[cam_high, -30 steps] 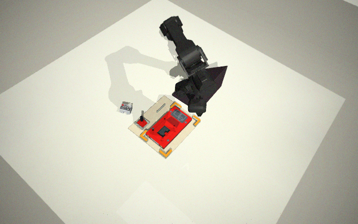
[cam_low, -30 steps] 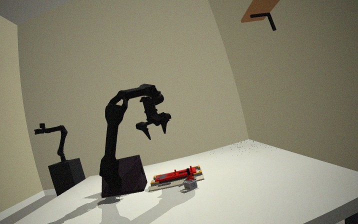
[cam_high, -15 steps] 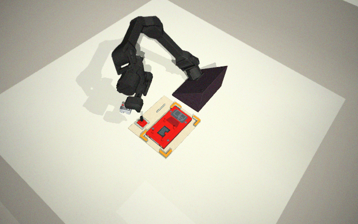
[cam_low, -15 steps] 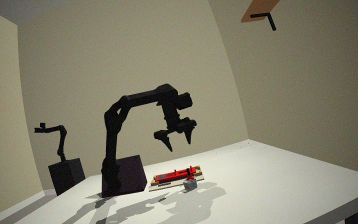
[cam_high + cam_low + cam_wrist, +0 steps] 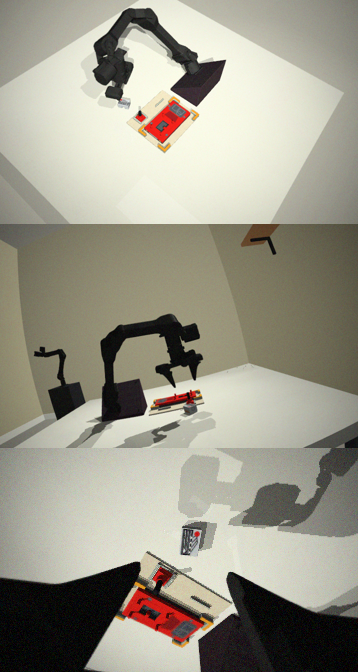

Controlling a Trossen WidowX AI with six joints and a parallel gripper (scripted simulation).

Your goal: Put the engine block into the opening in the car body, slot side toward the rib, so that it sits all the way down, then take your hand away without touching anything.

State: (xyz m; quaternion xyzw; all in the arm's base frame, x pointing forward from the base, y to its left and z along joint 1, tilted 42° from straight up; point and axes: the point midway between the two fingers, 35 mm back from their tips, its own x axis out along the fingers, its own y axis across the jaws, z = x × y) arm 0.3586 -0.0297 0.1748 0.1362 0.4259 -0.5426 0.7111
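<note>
The grey engine block is 1 cm to the right of my gripper tip and 11 cm below it.
</note>
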